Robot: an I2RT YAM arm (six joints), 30 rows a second.
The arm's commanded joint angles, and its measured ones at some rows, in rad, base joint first. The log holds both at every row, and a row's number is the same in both.
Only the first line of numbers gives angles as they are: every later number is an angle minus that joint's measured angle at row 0.
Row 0, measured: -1.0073 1.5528 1.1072 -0.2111 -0.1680 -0.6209
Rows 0 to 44, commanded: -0.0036 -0.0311 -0.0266 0.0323 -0.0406 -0.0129; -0.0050 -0.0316 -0.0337 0.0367 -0.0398 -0.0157; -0.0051 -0.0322 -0.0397 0.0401 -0.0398 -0.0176; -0.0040 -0.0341 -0.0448 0.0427 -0.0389 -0.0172; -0.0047 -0.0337 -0.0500 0.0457 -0.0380 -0.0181; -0.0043 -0.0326 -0.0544 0.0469 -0.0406 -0.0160; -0.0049 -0.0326 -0.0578 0.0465 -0.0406 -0.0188; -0.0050 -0.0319 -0.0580 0.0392 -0.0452 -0.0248; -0.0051 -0.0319 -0.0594 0.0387 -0.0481 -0.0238; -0.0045 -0.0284 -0.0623 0.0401 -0.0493 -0.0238; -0.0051 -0.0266 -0.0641 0.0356 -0.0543 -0.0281; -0.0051 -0.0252 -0.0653 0.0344 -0.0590 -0.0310; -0.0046 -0.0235 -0.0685 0.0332 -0.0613 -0.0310; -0.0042 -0.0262 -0.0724 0.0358 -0.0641 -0.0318; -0.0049 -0.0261 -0.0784 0.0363 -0.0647 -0.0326; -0.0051 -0.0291 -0.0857 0.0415 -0.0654 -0.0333; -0.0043 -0.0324 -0.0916 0.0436 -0.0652 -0.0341; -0.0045 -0.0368 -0.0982 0.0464 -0.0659 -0.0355; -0.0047 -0.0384 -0.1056 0.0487 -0.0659 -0.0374; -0.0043 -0.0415 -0.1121 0.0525 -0.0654 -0.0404; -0.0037 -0.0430 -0.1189 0.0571 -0.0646 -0.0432; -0.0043 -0.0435 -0.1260 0.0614 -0.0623 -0.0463; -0.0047 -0.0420 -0.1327 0.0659 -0.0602 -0.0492; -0.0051 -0.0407 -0.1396 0.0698 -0.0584 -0.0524; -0.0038 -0.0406 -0.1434 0.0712 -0.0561 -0.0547; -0.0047 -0.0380 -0.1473 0.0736 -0.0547 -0.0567; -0.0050 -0.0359 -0.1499 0.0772 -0.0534 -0.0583; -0.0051 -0.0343 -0.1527 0.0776 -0.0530 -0.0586; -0.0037 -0.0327 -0.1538 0.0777 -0.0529 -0.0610; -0.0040 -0.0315 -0.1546 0.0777 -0.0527 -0.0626; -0.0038 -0.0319 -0.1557 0.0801 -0.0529 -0.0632; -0.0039 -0.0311 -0.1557 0.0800 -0.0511 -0.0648; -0.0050 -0.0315 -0.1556 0.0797 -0.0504 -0.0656; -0.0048 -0.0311 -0.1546 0.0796 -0.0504 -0.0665; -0.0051 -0.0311 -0.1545 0.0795 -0.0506 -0.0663; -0.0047 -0.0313 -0.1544 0.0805 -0.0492 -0.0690; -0.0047 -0.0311 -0.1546 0.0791 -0.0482 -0.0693; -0.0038 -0.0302 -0.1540 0.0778 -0.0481 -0.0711; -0.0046 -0.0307 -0.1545 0.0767 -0.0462 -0.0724; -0.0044 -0.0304 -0.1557 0.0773 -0.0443 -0.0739; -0.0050 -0.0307 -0.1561 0.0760 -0.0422 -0.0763; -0.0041 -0.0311 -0.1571 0.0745 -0.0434 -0.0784; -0.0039 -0.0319 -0.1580 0.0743 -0.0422 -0.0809; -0.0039 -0.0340 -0.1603 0.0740 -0.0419 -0.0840; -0.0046 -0.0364 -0.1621 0.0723 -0.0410 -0.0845
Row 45, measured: 0.0000 -0.0103 -0.1472 0.0694 -0.0382 -0.0640
